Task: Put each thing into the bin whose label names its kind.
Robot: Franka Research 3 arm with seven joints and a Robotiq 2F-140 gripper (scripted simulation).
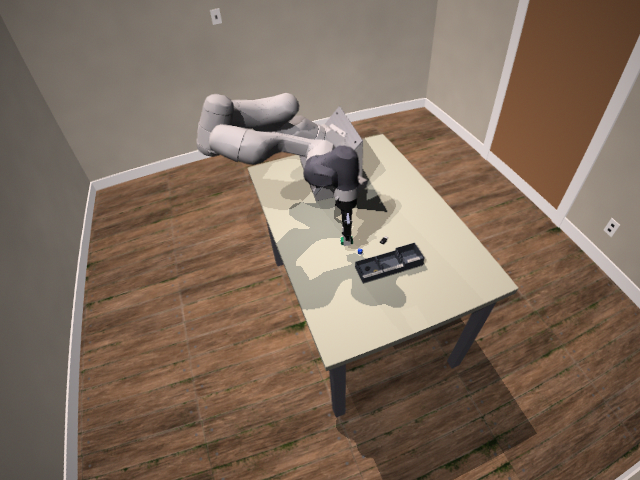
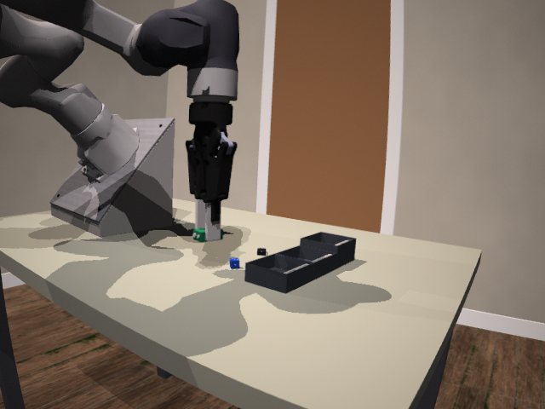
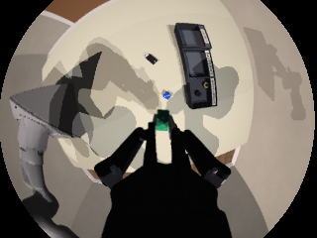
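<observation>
Now: the joined bins 13 cm to the left of my hand, 12 cm ahead of it and 7 cm below it. From my hand the other things lie so: green block (3 cm below, 1 cm to the right); tan ring (14 cm ahead, 8 cm below, 7 cm to the left); small blue cube (9 cm below, 5 cm to the left, 2 cm ahead).
</observation>
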